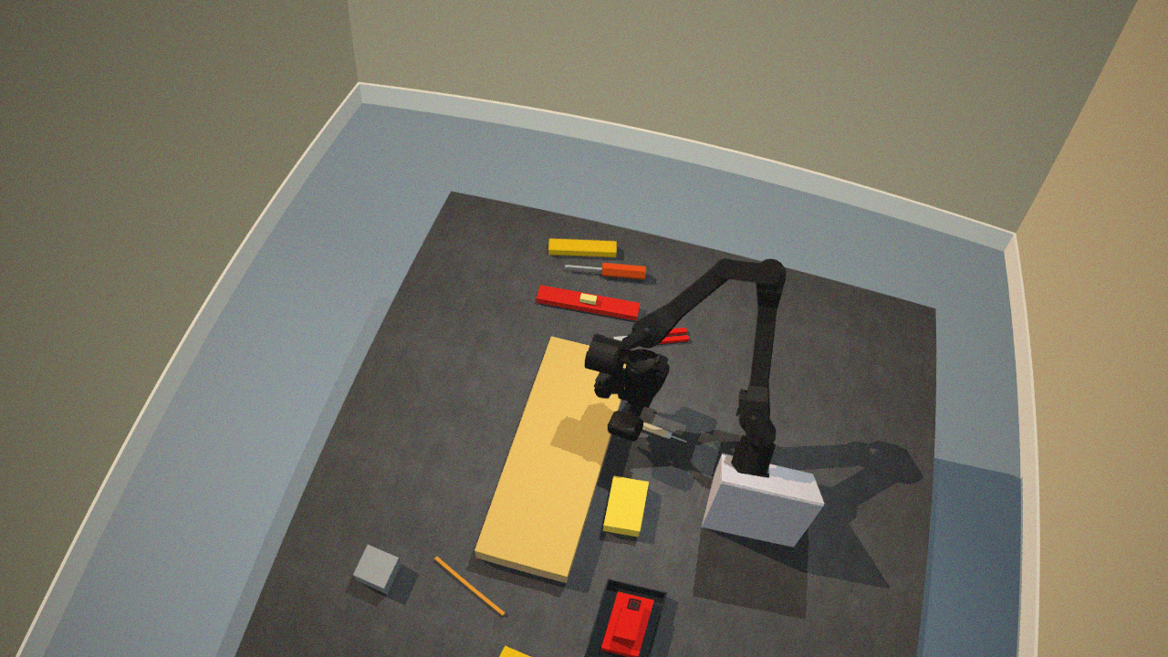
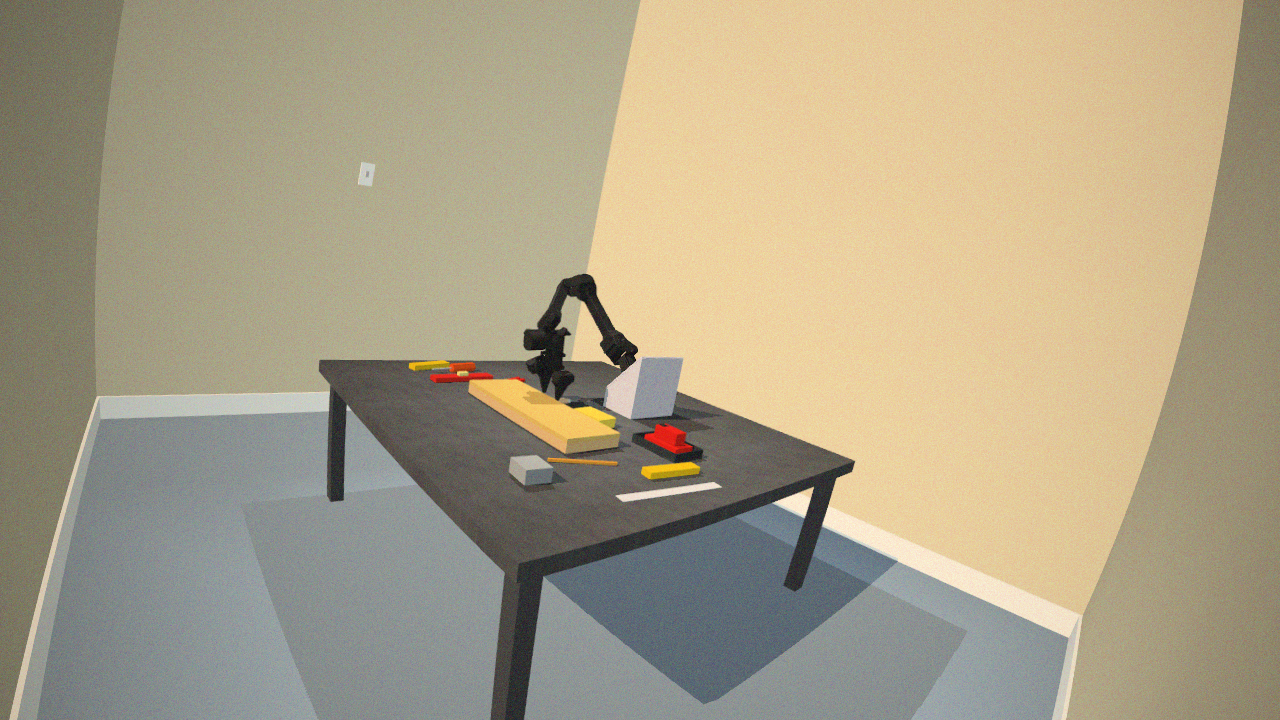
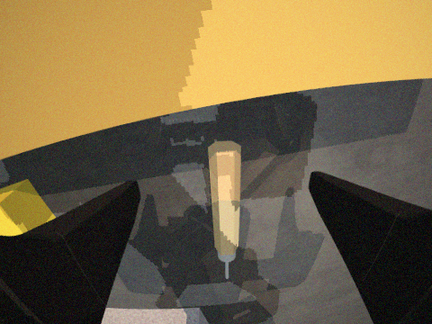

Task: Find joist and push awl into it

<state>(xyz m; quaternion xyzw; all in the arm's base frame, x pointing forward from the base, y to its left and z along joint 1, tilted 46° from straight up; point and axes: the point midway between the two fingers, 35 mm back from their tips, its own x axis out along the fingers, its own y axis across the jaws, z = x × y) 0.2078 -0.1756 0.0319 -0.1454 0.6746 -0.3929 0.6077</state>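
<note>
Now: gripper tip 60 mm past the awl, 20 mm to the right of it and 10 mm above it. Also, from my gripper tip: square indicator: 420 mm to the left, 40 mm above, 30 mm behind; yellow block: 200 mm to the left, 10 mm below; red level: 300 mm to the right, 140 mm ahead, 10 mm below.
</note>
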